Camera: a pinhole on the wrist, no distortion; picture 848 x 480 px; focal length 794.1 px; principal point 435.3 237.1 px. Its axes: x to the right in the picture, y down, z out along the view. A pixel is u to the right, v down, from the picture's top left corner.
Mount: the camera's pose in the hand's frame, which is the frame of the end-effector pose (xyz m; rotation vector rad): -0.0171 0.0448 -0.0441 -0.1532 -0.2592 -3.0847
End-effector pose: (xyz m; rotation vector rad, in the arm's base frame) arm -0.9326 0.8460 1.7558 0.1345 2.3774 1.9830
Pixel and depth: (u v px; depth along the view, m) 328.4 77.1 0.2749
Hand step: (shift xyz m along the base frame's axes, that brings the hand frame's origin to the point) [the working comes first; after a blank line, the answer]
In the camera's frame: -0.0370 -0.0554 0.2749

-0.0182 0.2385 0.1071
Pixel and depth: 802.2 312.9 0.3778
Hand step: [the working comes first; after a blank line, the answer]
In the camera's frame: 0.1746 0.0361 0.3778

0.1859 0.3407 -0.0008
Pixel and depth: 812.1 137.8 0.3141
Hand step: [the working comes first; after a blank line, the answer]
In the camera's frame: 0.1490 -0.0393 0.3141

0.1661 0.2777 0.0768
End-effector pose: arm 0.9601 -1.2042 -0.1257 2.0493 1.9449 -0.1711
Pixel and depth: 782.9 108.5 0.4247
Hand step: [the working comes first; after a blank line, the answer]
In the camera's frame: 0.1859 -0.0688 0.4247

0.2117 -0.2778 -0.2854
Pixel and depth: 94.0 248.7 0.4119
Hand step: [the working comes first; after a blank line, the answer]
In the camera's frame: -0.1770 0.0060 0.4119

0.1700 0.0816 -0.3667
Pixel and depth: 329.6 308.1 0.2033
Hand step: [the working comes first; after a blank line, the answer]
In the camera's frame: -0.0271 0.0182 0.2033

0.0830 -0.0204 -0.1472
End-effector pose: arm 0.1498 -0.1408 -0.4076 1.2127 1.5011 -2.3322
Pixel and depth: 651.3 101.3 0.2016
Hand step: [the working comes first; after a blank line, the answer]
In the camera's frame: 0.0548 -0.0345 0.2016

0.0044 -0.1965 -0.0138
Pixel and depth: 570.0 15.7 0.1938
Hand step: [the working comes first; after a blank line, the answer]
In the camera's frame: 0.0329 -0.0540 0.1938

0.0072 -0.1892 -0.0431
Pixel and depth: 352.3 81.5 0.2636
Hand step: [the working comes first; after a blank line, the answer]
In the camera's frame: -0.0276 -0.0517 0.2636

-0.0673 -0.2250 -0.0843
